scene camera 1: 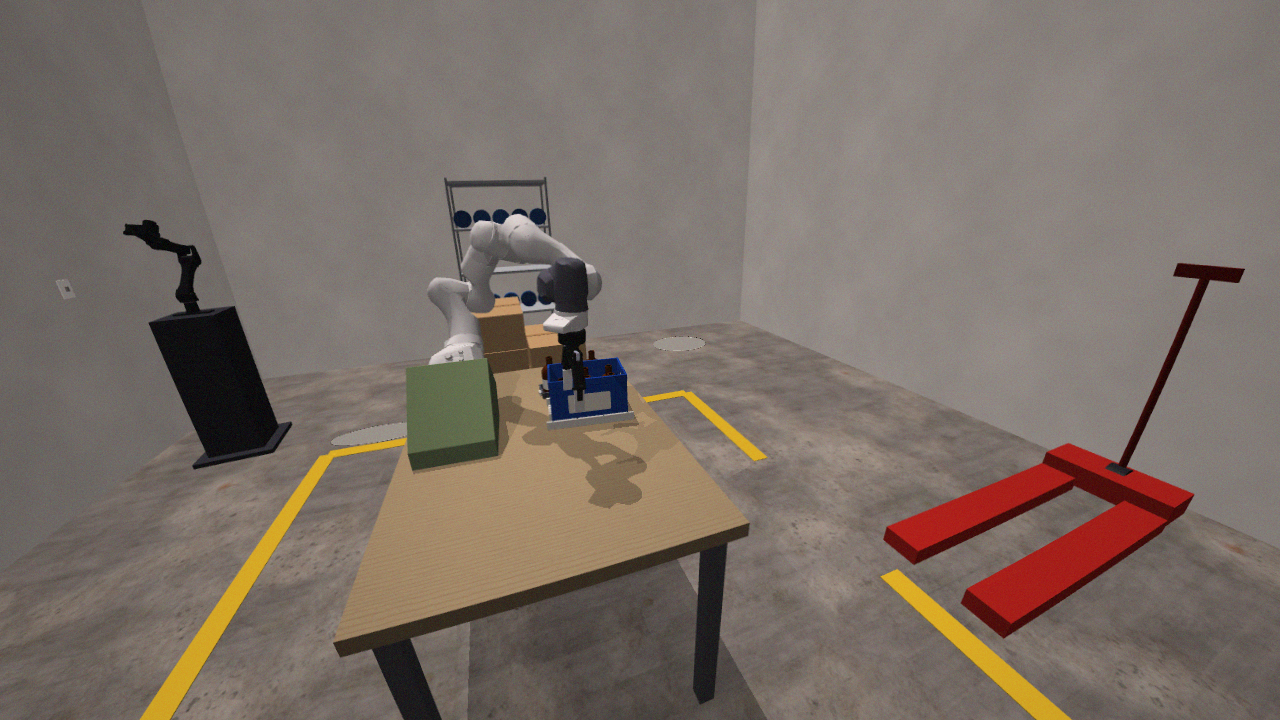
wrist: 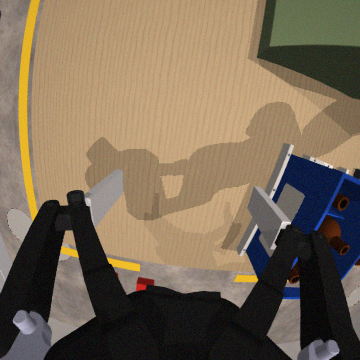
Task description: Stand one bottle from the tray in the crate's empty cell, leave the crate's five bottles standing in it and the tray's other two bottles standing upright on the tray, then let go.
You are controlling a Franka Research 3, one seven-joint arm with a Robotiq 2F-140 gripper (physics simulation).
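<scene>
The blue crate [scene camera 1: 618, 394] [wrist: 297, 170] stands on the table, with brown bottles in it. Bottle necks [wrist: 341, 202] [wrist: 294, 275] show in the wrist view, and one bottle [wrist: 330, 226] appears slanted there; I cannot tell whether it leans. Another brown bottle [scene camera 1: 547, 367] shows at the crate's back left in the scene view, partly hidden. The tray cannot be clearly made out, and the empty cell is not visible. My gripper [scene camera 1: 573, 383] [wrist: 186, 189] is open, with nothing between its fingers. It hangs in front of the crate, one finger overlapping the crate's side in the wrist view.
A green block [scene camera 1: 450, 411] [wrist: 315, 22] stands at the left of the wooden table [scene camera 1: 537, 528] [wrist: 150, 75]. A white strip [scene camera 1: 590, 420] [wrist: 267, 200] runs along the crate's base. Cardboard boxes [scene camera 1: 501, 326] and a shelf rack [scene camera 1: 494, 183] stand behind. A red pallet jack [scene camera 1: 1065, 573] is on the floor at right.
</scene>
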